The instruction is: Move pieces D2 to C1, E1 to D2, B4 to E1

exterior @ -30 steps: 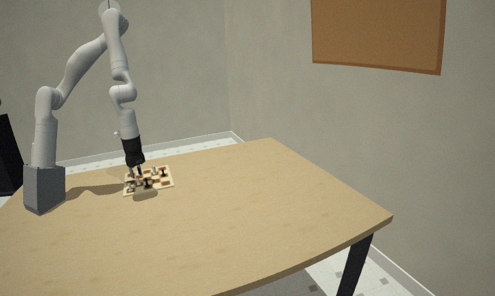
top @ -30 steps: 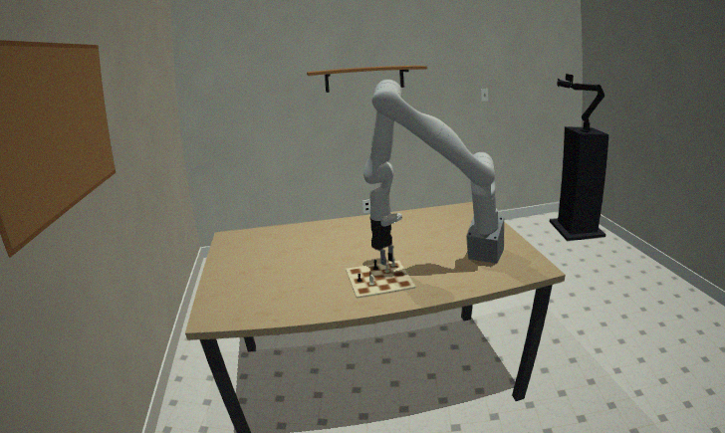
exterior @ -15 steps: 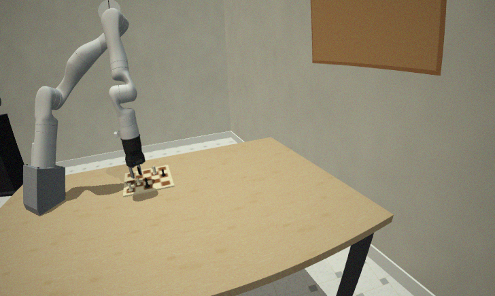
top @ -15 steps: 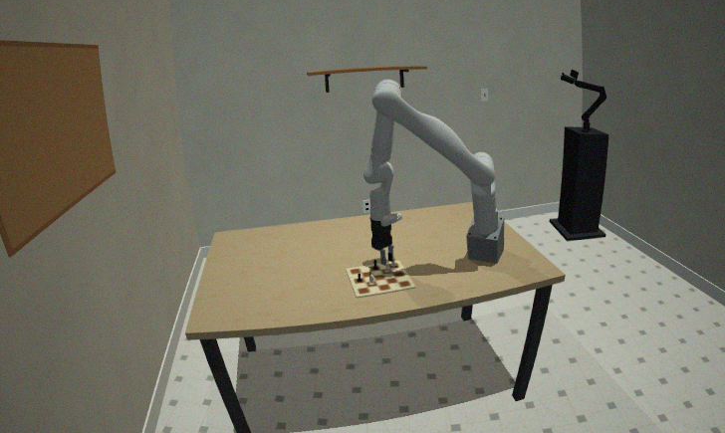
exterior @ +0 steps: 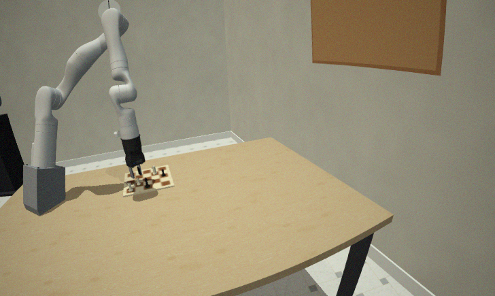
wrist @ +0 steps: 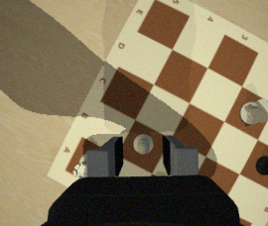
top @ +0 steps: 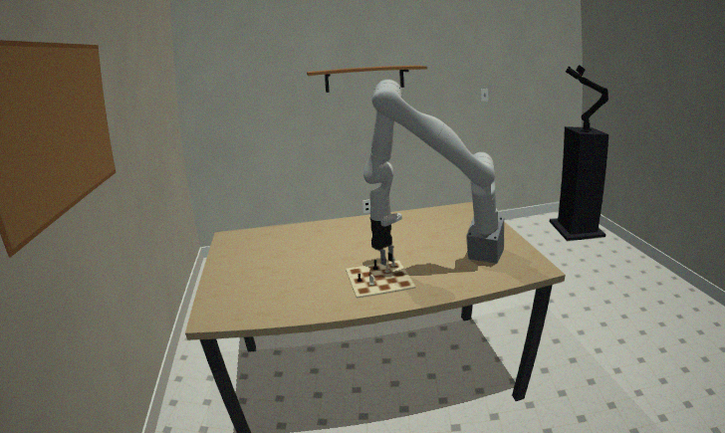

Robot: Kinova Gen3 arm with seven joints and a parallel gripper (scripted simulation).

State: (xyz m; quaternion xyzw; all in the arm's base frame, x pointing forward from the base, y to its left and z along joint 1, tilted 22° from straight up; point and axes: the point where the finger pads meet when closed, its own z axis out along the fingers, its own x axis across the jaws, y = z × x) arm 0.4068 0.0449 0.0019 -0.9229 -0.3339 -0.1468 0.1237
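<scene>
Now: hand 30 mm short of the chessboard, 40 mm to the right of it and 60 mm above it. Also, from my hand: white piece: 60 mm ahead, 90 mm to the left, 40 mm below.
</scene>
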